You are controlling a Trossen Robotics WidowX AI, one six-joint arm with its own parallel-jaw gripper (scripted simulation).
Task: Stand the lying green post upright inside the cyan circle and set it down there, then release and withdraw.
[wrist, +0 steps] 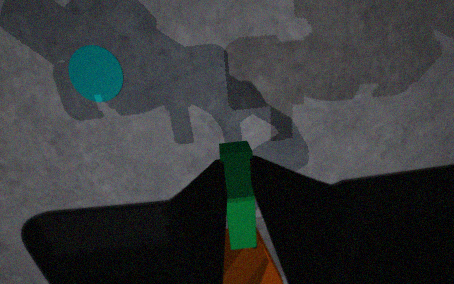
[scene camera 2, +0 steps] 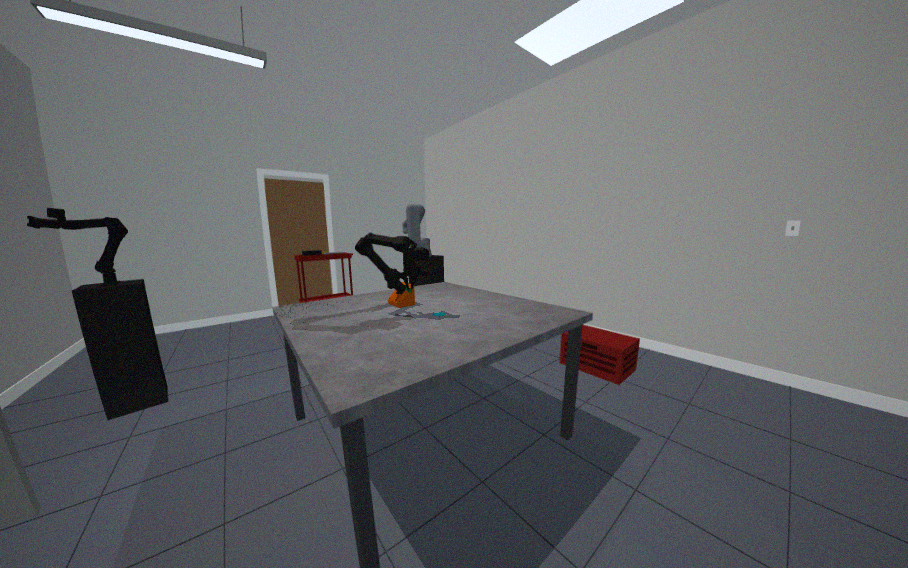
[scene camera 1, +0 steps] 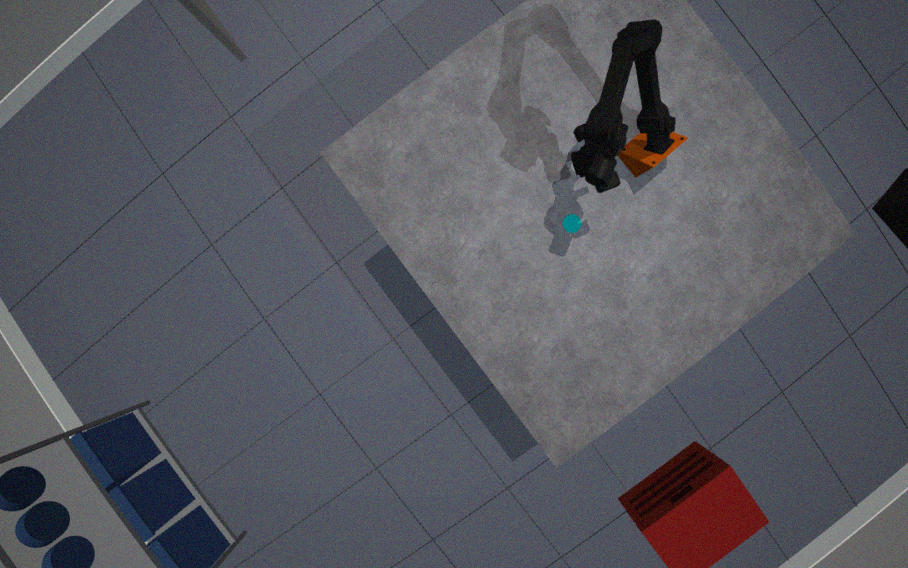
Labels:
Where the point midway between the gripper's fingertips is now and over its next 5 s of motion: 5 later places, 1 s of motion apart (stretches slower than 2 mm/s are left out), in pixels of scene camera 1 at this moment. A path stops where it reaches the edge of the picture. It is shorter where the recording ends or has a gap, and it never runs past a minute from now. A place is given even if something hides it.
My gripper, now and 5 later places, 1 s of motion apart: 587, 165; 584, 196; 586, 216; 589, 218; 592, 220; 593, 223

